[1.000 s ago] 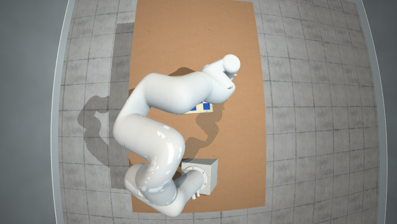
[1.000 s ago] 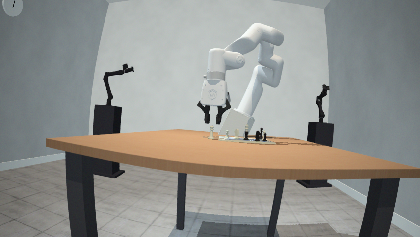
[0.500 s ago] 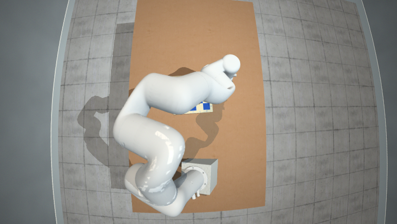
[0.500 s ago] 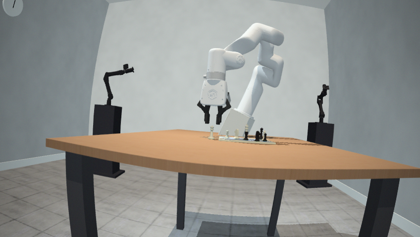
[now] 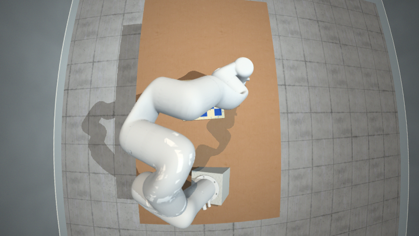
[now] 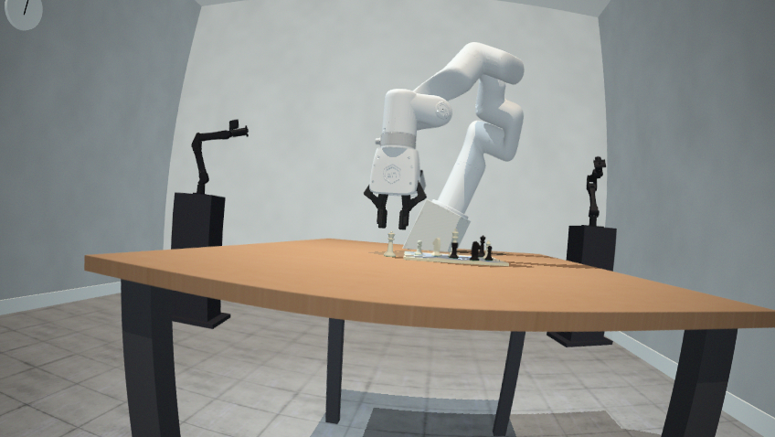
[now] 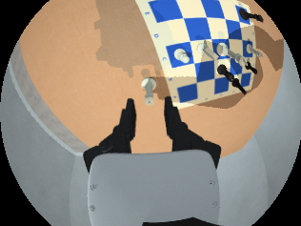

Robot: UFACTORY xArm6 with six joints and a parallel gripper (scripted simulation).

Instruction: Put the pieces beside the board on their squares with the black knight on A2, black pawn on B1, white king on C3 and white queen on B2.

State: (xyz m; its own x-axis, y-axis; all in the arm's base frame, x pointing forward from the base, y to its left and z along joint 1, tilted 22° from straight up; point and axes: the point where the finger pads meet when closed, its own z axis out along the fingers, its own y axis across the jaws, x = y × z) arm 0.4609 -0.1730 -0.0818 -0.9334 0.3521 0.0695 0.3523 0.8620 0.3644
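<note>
Now: the white piece 140 mm to the left of my hand, 40 mm below it and 30 mm behind it. From my hand the other things lie so: black chess piece 220 mm to the left, 100 mm behind, 50 mm below; then pale piece 100 mm to the left, 60 mm below, 30 mm behind; then chessboard 140 mm to the left, 70 mm below, 30 mm behind.
</note>
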